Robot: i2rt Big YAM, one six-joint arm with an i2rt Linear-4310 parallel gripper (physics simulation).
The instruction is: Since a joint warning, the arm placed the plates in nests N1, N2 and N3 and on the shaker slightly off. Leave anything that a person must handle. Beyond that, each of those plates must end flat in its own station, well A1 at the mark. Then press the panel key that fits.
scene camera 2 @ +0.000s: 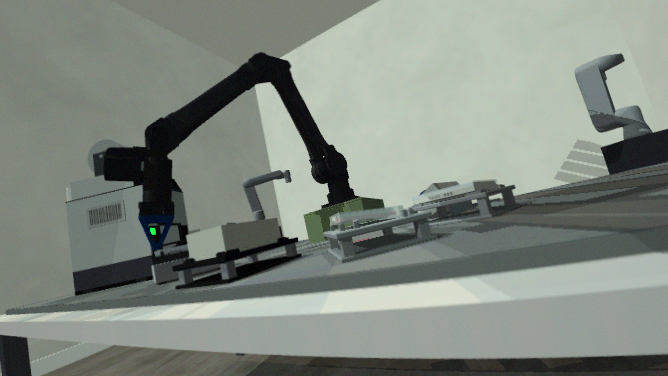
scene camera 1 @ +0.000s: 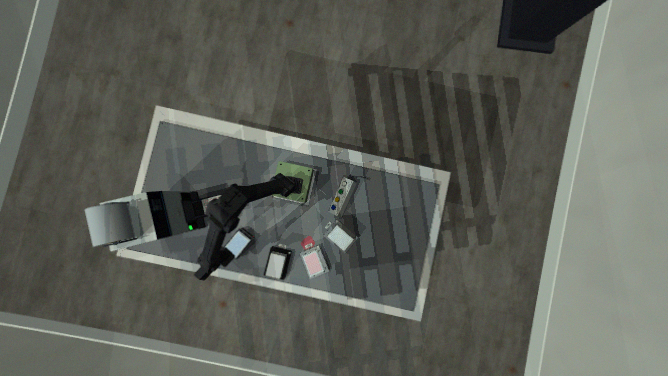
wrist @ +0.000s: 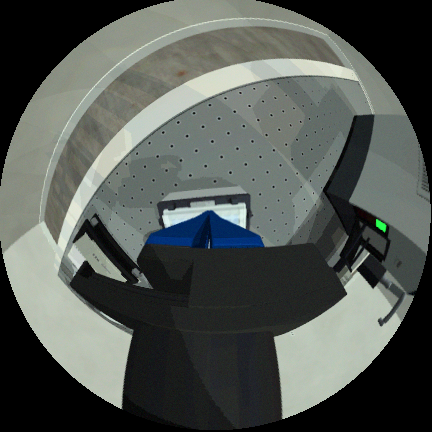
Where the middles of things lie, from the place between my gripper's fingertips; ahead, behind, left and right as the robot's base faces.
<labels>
I see the black-framed plate (scene camera 2: 205, 244) 4 cm ahead of my hand, 27 cm to the left of it and 2 cm below it. From my hand the other things lie so: pale blue well plate (wrist: 236, 213) 5 cm behind, 3 cm to the left, 1 cm below.
</labels>
